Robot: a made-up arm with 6 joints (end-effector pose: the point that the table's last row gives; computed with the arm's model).
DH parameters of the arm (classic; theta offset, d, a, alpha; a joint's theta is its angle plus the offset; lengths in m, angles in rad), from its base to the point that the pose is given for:
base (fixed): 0 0 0 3.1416
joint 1: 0 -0.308 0.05 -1.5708
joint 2: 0 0.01 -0.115 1.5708
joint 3: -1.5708 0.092 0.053 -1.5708
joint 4: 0 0.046 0.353 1.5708
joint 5: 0 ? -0.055 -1.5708
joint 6: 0 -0.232 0.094 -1.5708
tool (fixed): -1.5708 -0.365 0 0
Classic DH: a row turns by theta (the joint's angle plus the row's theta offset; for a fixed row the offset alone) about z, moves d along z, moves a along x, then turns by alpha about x.
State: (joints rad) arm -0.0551 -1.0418 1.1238 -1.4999 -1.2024 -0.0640
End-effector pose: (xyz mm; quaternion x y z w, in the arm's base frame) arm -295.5 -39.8 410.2 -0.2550 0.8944 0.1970 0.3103
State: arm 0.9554 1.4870 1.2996 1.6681 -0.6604 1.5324
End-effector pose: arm 11.5 406.1 -93.9 0.0650 -0.6546 0.7487 0.0820
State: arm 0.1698 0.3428 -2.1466 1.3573 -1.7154 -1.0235
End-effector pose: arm -384.7 286.2 192.3 0.5168 -0.2914 0.8002 0.0875
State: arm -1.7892 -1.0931 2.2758 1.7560 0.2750 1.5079
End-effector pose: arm -348.0 355.1 831.9 0.8830 -0.2387 0.1207 0.3858
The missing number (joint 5, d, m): -0.167
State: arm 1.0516 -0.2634 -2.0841 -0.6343 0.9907 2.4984
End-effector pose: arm -753.7 456.8 498.4 0.9105 -0.0637 0.1922 0.3607
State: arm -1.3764 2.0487 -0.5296 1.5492 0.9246 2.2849
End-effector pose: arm 244.8 -553.8 161.6 -0.5389 -0.6910 -0.3456 0.3356
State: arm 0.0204 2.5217 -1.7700 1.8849 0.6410 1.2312
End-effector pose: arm -426.0 109.9 -61.5 0.3306 0.0130 0.4345 0.8377
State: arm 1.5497 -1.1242 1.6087 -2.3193 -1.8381 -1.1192
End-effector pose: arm -446.7 244.4 477.7 0.7351 0.4669 0.3838 0.3072
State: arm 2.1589 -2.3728 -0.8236 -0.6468 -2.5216 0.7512
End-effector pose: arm 47.4 -62.2 455.4 0.4822 -0.4745 0.7090 0.1991
